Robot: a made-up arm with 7 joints.
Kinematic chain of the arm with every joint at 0, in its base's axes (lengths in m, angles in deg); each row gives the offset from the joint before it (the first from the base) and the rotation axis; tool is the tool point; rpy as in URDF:
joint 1: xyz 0 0.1 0.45 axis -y
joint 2: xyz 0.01 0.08 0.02 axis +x
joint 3: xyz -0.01 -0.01 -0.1 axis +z
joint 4: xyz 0 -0.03 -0.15 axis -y
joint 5: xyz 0 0.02 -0.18 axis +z
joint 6: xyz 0 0 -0.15 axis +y
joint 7: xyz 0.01 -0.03 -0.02 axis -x
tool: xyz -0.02 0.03 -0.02 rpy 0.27 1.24 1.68
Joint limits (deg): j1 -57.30..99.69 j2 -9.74..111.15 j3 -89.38..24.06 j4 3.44..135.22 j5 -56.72..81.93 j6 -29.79..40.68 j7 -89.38..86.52
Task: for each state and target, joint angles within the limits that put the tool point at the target. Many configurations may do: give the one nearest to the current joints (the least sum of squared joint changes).
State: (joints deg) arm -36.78 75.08 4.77 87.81 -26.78 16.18 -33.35
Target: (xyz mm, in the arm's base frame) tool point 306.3 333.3 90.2
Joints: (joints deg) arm -1.99 36.24 -15.00 69.15 -25.36 10.77 -18.25
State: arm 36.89 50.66 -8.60 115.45 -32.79 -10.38 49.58
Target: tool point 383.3 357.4 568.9
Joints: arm 32.75 58.41 3.54 97.28 -34.25 -7.04 49.23
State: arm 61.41 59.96 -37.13 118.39 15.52 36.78 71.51
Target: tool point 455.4 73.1 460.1
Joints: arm 63.49 32.38 -46.67 86.67 12.49 32.23 70.47
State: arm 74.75 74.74 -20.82 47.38 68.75 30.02 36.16
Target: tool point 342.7 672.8 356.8
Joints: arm 58.53 64.44 -27.17 20.44 66.00 24.00 38.49
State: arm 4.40 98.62 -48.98 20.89 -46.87 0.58 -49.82
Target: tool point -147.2 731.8 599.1
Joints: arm 46.82 111.10 -51.19 3.44 -44.87 2.93 -60.47
